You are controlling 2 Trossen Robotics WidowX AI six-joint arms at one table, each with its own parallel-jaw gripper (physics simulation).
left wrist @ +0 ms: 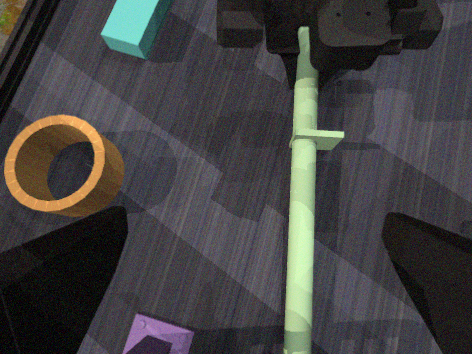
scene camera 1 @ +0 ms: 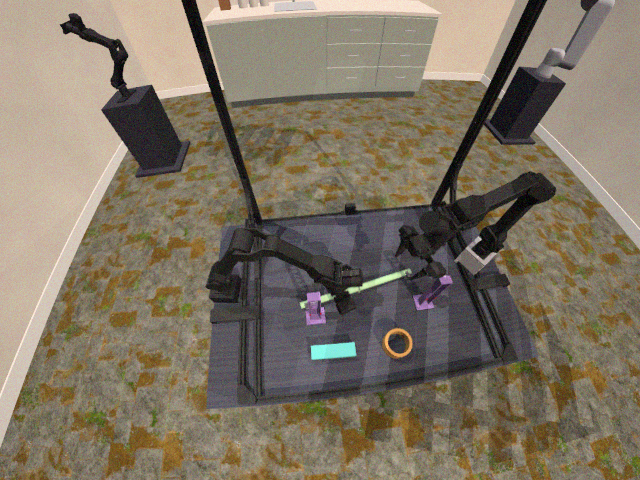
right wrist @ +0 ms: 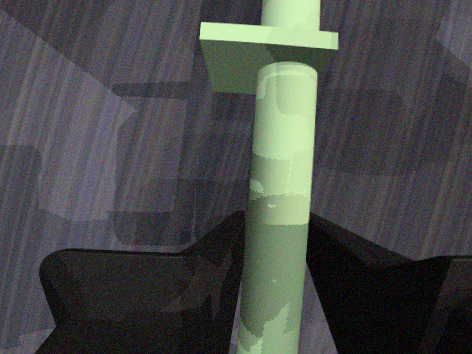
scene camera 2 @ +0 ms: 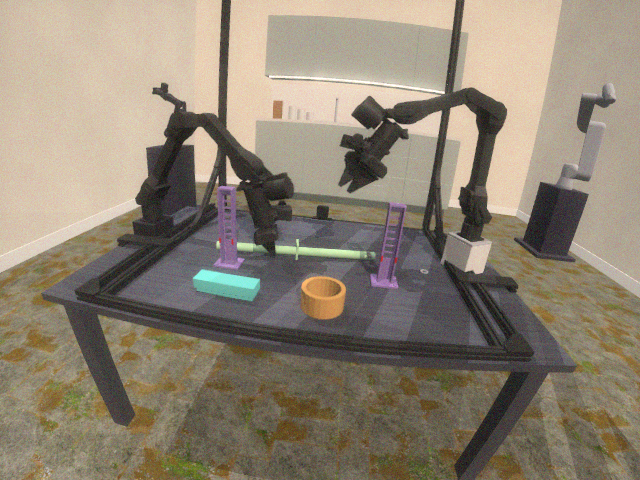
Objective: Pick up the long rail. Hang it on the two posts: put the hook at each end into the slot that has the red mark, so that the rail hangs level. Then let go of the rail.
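Pixels of known places: left gripper, fingertip midpoint: (left wrist: 256,221) (scene camera 1: 403,267) (scene camera 2: 343,188); right gripper, fingertip midpoint: (left wrist: 304,87) (scene camera 1: 342,294) (right wrist: 272,220) (scene camera 2: 274,253); left arm's base at its link origin: (scene camera 1: 481,250) (scene camera 2: 470,237); right arm's base at its link origin: (scene camera 1: 223,285) (scene camera 2: 152,219).
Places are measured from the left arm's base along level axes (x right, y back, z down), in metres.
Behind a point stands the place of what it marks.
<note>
The long pale green rail (scene camera 1: 385,281) {x 0.162, y -0.375, z 0.083 m} (scene camera 2: 330,252) {x 0.167, y -0.389, z 0.080 m} (left wrist: 302,225) {x 0.178, y -0.393, z 0.075 m} (right wrist: 282,150) {x 0.219, y -0.512, z 0.069 m} lies low behind the two posts, with a square flange near its middle. The purple post (scene camera 1: 313,304) {x 0.232, y -0.670, z 0.002 m} (scene camera 2: 227,222) {x 0.230, y -0.672, z -0.014 m} at the picture's left and the purple post (scene camera 1: 438,290) {x 0.002, y -0.290, z -0.011 m} (scene camera 2: 392,237) {x 0.017, y -0.296, z -0.016 m} at the right stand upright, with red marks low on them. My right gripper (scene camera 1: 341,295) {x 0.226, y -0.542, z 0.093 m} (scene camera 2: 272,250) {x 0.226, y -0.542, z 0.093 m} (right wrist: 272,220) {x 0.226, y -0.542, z 0.093 m} is shut on the rail beside the flange, a finger on each side. My left gripper (scene camera 1: 403,265) {x 0.125, y -0.392, z -0.118 m} (scene camera 2: 346,186) {x 0.125, y -0.392, z -0.118 m} (left wrist: 256,221) {x 0.125, y -0.392, z -0.118 m} is open and empty, high above the rail's right part. The far hook is partly hidden by my right gripper in the left wrist view.
A turquoise block (scene camera 1: 333,350) {x 0.077, y -0.699, z 0.071 m} (scene camera 2: 226,285) {x 0.052, y -0.702, z 0.074 m} (left wrist: 132,25) {x 0.055, y -0.650, z 0.071 m} and an orange ring (scene camera 1: 385,343) {x -0.013, y -0.545, z 0.058 m} (scene camera 2: 323,304) {x -0.082, y -0.525, z 0.068 m} (left wrist: 100,165) {x 0.004, y -0.491, z 0.056 m} lie in front of the posts. A black frame (scene camera 2: 310,338) {x -0.150, y -0.580, z 0.088 m} edges the table. Black uprights (scene camera 2: 223,103) {x 0.713, y -0.632, z -0.336 m} (scene camera 2: 448,103) rise behind.
</note>
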